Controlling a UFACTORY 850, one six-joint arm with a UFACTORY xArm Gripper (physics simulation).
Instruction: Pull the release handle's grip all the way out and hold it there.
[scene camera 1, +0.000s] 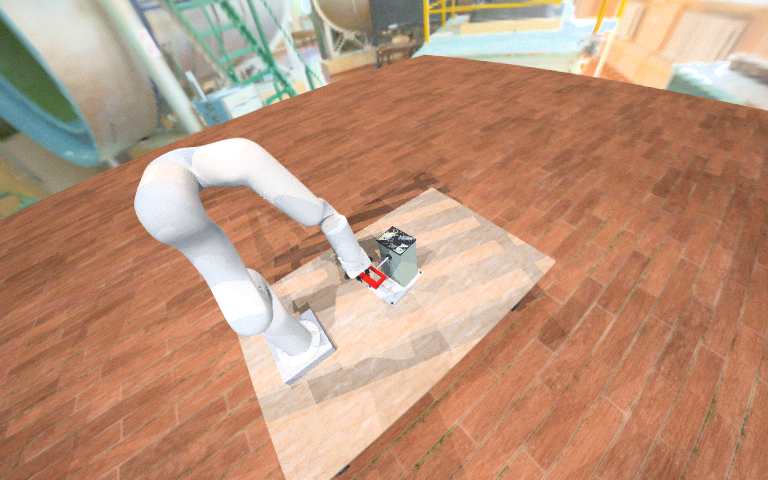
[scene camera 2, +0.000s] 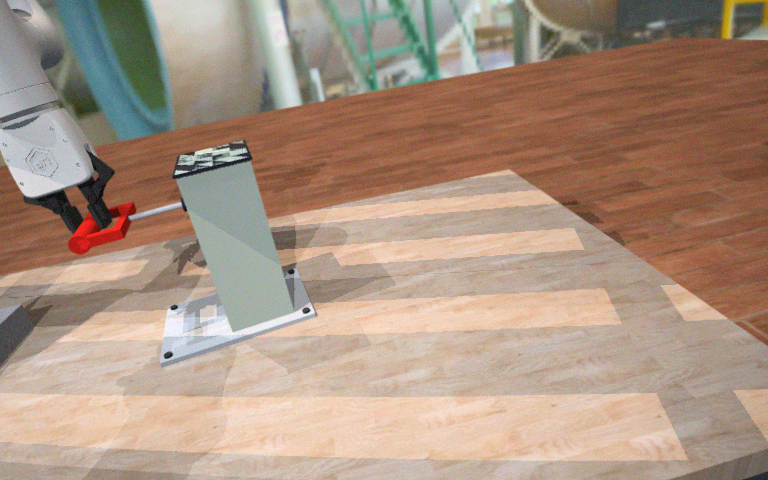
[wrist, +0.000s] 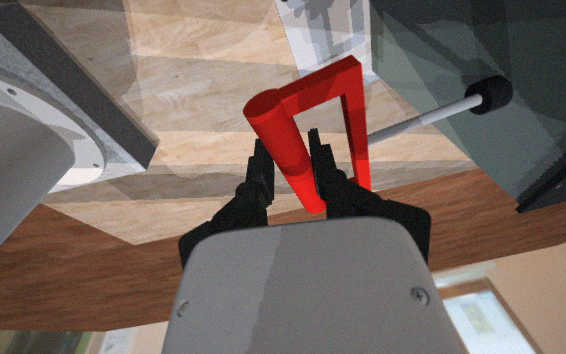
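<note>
The release handle's red grip (scene camera 1: 374, 279) (scene camera 2: 84, 233) (wrist: 287, 145) is a round bar on a rectangular frame. A long stretch of grey rod (scene camera 2: 157, 211) (wrist: 425, 119) shows between the frame and the black collar (wrist: 489, 95) on the grey-green housing (scene camera 1: 405, 267) (scene camera 2: 235, 243). My gripper (scene camera 2: 88, 224) (wrist: 289, 147) is shut on the red round bar, with one finger inside the frame's opening and the other on the outer side. The grip hangs well above the table, level with the upper part of the housing. The fingers are small and partly hidden in scene camera 1.
The housing stands on a white base plate (scene camera 1: 391, 301) (scene camera 2: 169, 342) with black bolts, on the wooden table (scene camera 1: 464, 294) (scene camera 2: 453, 362). The housing's top is black and white patterned. My arm's base (scene camera 1: 291, 367) stands at the table's near left, on the grip's outer side.
</note>
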